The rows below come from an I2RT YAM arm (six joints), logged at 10 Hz.
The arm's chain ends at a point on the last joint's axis. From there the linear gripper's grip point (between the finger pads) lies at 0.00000 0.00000 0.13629 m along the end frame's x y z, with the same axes.
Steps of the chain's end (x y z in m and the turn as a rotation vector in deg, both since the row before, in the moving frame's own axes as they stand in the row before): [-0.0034, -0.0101, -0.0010, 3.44, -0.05, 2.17]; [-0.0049, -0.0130, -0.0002, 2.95, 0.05, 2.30]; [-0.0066, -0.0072, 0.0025, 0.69, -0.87, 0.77]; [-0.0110, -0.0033, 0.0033, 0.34, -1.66, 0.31]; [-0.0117, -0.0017, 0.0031, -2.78, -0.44, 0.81]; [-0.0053, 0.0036, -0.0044, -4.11, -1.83, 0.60]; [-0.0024, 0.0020, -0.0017, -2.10, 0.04, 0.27]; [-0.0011, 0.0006, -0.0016, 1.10, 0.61, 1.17]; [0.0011, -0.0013, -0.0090, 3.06, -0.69, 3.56]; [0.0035, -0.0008, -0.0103, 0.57, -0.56, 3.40]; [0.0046, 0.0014, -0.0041, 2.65, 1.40, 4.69]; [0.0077, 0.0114, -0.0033, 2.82, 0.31, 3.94]
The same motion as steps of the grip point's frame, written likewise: [-0.0034, -0.0183, -0.0012, 3.44, -0.05, 2.17]; [-0.0046, -0.0200, -0.0004, 2.95, 0.05, 2.30]; [-0.0087, -0.0089, 0.0025, 0.69, -0.87, 0.77]; [-0.0149, -0.0041, 0.0032, 0.34, -1.66, 0.31]; [-0.0128, 0.0049, 0.0029, -2.78, -0.44, 0.81]; [-0.0097, 0.0133, -0.0048, -4.11, -1.83, 0.60]; [-0.0023, 0.0070, -0.0018, -2.10, 0.04, 0.27]; [0.0004, -0.0020, -0.0016, 1.10, 0.61, 1.17]; [-0.0003, -0.0086, -0.0092, 3.06, -0.69, 3.56]; [0.0022, -0.0022, -0.0103, 0.57, -0.56, 3.40]; [0.0082, -0.0048, -0.0043, 2.65, 1.40, 4.69]; [0.0087, 0.0047, -0.0035, 2.82, 0.31, 3.94]
